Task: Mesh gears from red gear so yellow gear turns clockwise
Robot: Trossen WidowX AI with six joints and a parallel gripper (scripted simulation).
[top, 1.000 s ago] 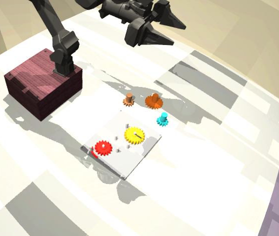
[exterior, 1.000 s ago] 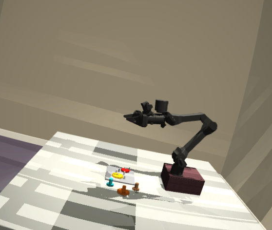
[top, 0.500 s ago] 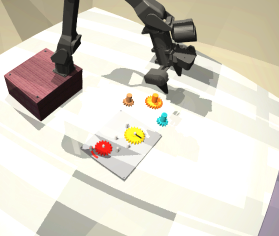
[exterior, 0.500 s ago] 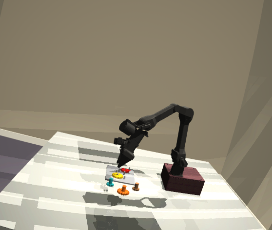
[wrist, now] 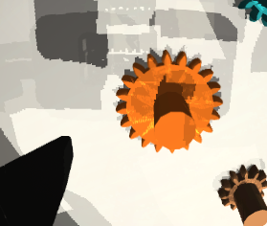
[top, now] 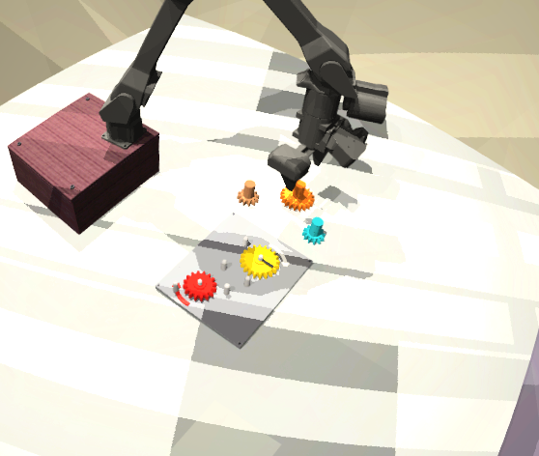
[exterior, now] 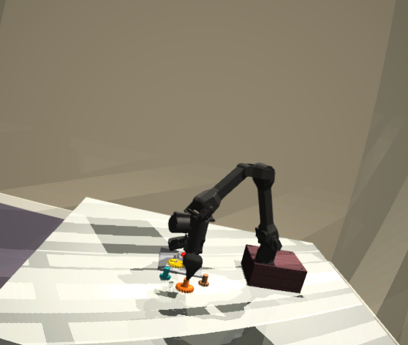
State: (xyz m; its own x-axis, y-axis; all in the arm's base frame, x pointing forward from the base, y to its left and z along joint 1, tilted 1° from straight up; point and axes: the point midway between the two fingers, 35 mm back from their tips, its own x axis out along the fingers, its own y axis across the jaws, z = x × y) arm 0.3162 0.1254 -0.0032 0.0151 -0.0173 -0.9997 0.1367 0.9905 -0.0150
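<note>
Right now my gripper tip is 40 mm above the orange gear. From my gripper tip the other things lie so: teal gear (60 mm ahead, 70 mm to the right, 40 mm below); brown gear (80 mm behind, 50 mm to the right, 40 mm below); white arrow (30 mm ahead, 150 mm to the right, 50 mm below).
</note>
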